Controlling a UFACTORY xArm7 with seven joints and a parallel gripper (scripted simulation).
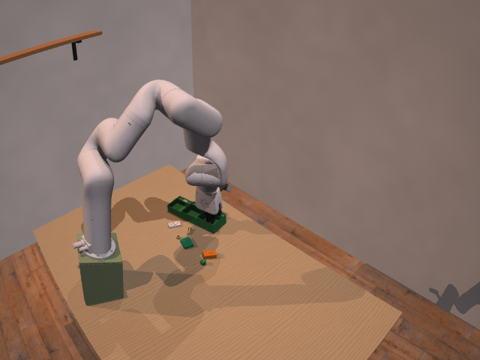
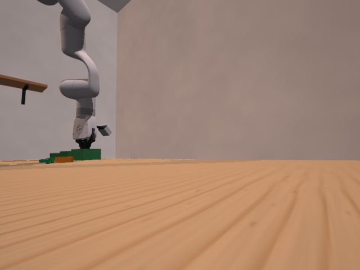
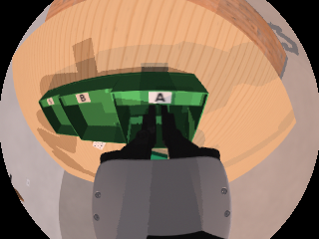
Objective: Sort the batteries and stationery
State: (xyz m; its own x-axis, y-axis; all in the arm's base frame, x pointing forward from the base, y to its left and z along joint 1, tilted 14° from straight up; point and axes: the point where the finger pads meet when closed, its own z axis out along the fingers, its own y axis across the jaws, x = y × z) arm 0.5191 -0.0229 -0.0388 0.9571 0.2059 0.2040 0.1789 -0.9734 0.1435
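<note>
Now: hand 8 cm to the right of the tray and 1 cm above it. The rest, counted from my hand: white flat thing 10 cm behind, 11 cm to the left, 3 cm below; orange block 14 cm behind, 12 cm to the right, 3 cm below; flat green block 14 cm behind, 1 cm to the right, 3 cm below.
</note>
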